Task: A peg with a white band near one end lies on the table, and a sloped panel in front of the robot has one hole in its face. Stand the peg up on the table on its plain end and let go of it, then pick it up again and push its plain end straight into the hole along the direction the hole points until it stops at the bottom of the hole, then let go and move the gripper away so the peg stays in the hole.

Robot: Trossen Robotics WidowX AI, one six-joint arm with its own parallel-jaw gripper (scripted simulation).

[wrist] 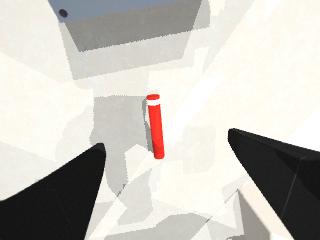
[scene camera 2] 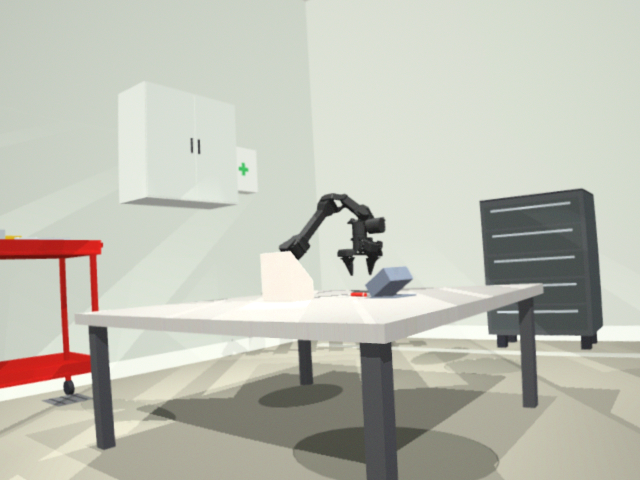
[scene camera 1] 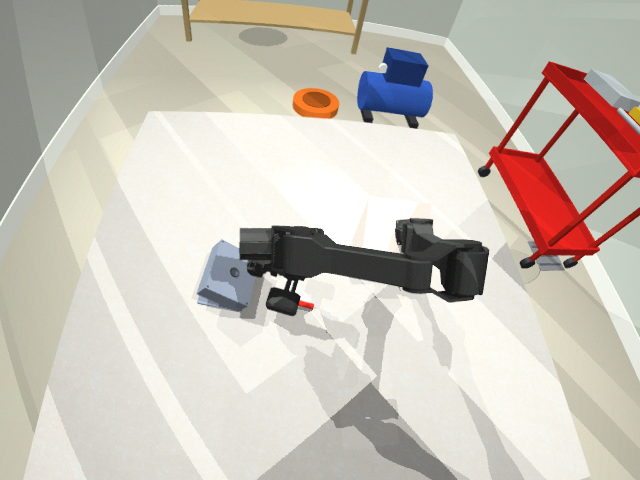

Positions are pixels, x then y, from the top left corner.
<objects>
my gripper: wrist; scene camera 2; scene camera 1 290,286
same spot on my gripper: (wrist: 67,196) = (scene camera 2: 371,263)
</objects>
